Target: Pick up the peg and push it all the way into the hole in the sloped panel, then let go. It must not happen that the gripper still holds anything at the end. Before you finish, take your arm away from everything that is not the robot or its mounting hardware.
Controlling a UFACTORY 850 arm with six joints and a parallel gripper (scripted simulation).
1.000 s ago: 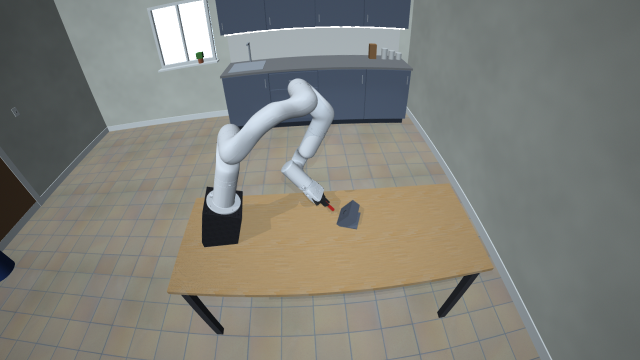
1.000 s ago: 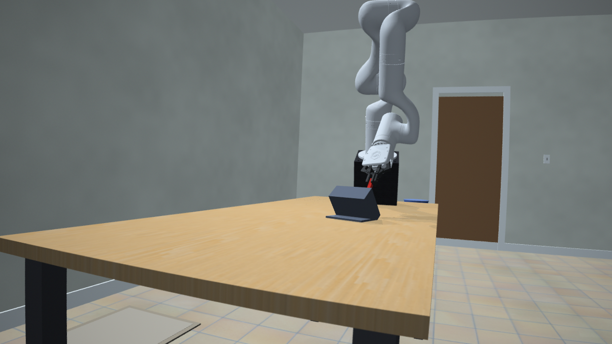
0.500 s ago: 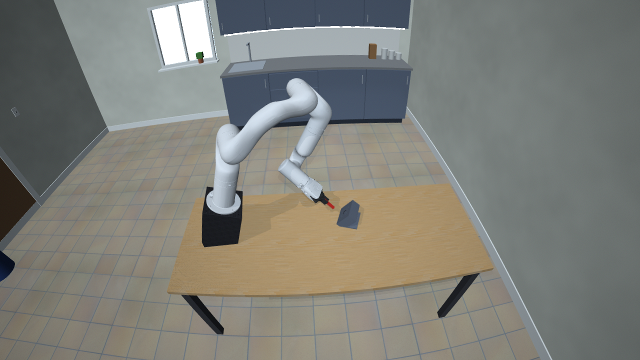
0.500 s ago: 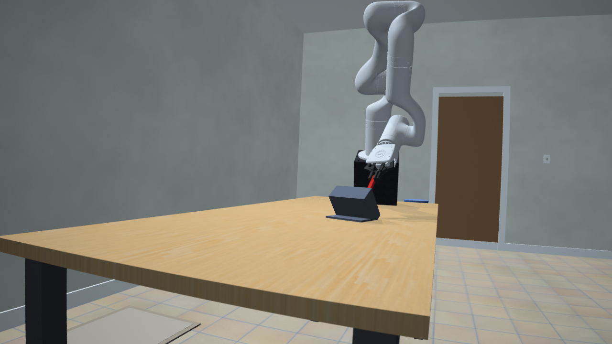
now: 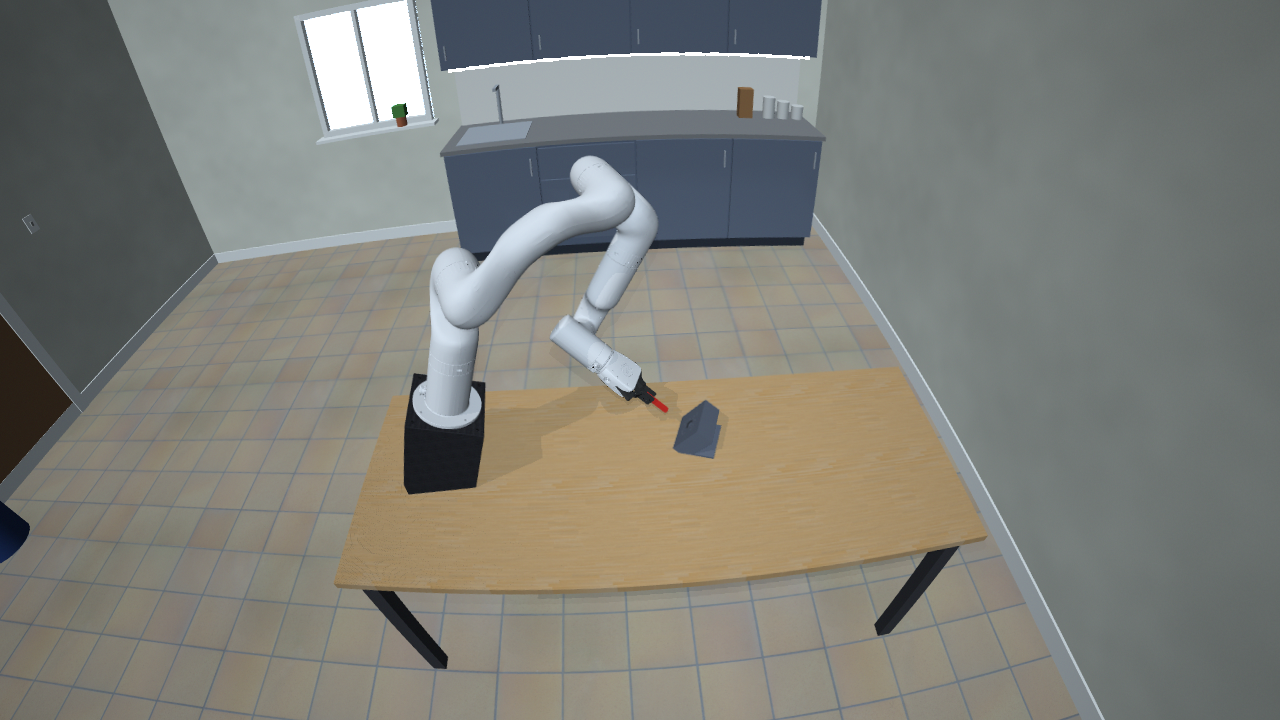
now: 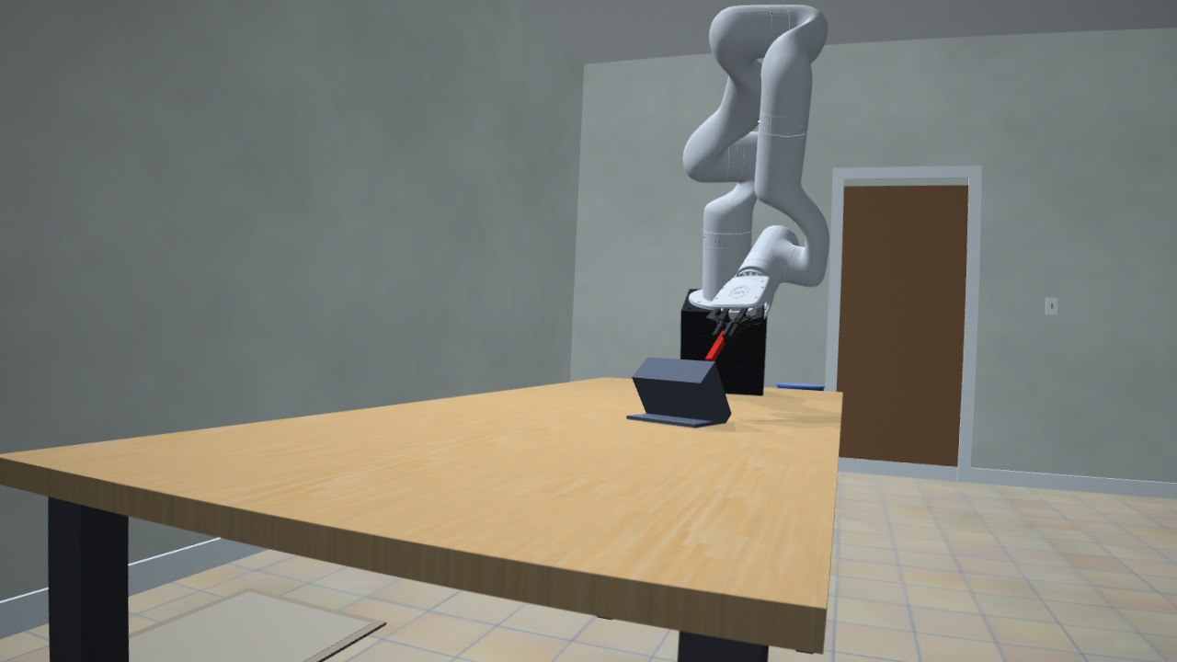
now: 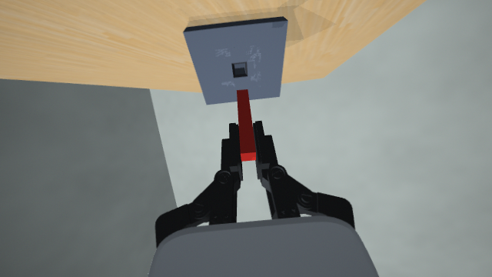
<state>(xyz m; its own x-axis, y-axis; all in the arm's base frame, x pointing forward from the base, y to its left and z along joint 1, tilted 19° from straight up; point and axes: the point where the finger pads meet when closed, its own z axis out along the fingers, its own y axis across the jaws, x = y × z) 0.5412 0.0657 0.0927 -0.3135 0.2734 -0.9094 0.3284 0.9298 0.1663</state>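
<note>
The flat panel foot lies 16 cm ahead of my hand, 15 cm below it and 6 cm to the right of it. From my hand the other things lie so: red peg: 3 cm ahead, 2 cm below, 1 cm to the right.
</note>
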